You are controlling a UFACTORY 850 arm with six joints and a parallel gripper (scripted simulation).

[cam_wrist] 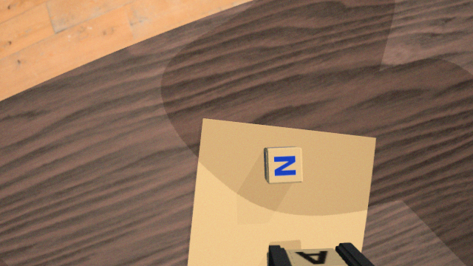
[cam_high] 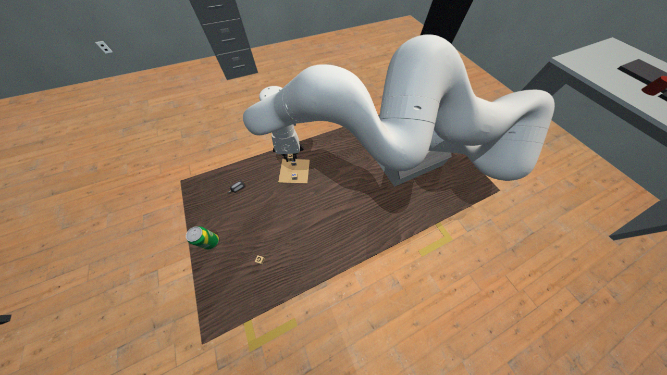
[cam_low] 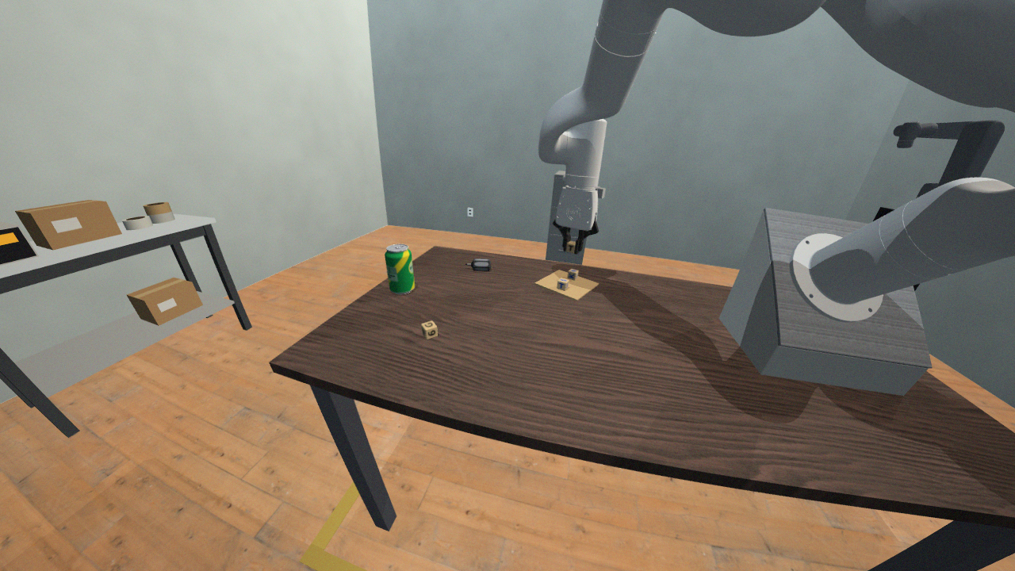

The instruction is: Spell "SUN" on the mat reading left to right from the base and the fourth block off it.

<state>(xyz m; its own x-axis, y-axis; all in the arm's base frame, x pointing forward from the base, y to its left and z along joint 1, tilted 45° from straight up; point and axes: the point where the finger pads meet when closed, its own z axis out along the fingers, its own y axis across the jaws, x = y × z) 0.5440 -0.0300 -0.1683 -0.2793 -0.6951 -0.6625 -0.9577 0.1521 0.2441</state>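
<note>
The tan mat is 120 mm below my hand. Round my hand: s block (10 mm ahead, 40 mm to the left, 110 mm below); n block (10 mm behind, 40 mm to the right, 110 mm below); u block (10 mm below).
</note>
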